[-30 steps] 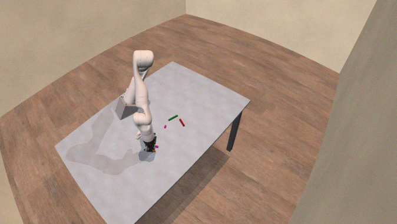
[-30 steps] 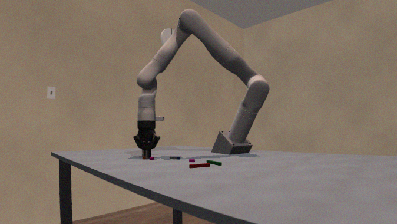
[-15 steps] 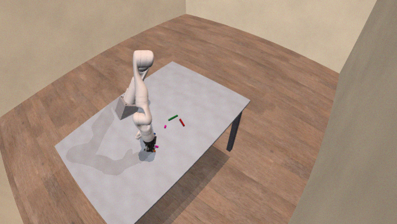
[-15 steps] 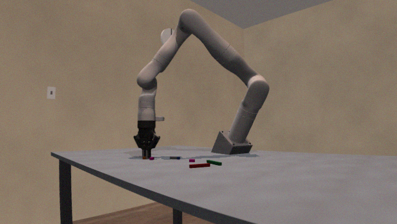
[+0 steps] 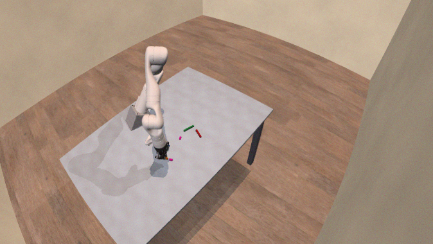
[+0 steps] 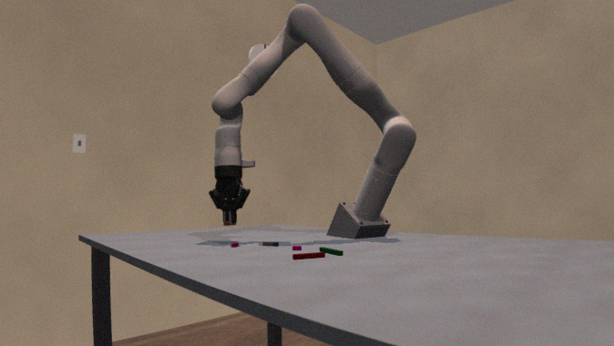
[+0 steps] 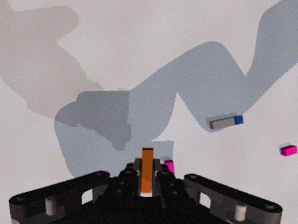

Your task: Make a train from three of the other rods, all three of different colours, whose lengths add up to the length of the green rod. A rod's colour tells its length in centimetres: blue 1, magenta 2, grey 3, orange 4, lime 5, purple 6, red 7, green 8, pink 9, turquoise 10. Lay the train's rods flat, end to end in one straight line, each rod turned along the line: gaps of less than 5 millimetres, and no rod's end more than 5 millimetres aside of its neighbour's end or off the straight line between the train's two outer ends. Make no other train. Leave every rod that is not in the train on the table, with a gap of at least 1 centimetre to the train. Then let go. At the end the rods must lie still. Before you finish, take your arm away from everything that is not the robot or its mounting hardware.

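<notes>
The grey rod is 90 mm to the left of my hand, 70 mm below it and 60 mm behind it. Also, from my hand: red rod: 300 mm to the left, 70 mm below, 30 mm ahead; then blue rod: 110 mm to the left, 70 mm below, 70 mm behind; then orange rod: 10 mm below.
</notes>
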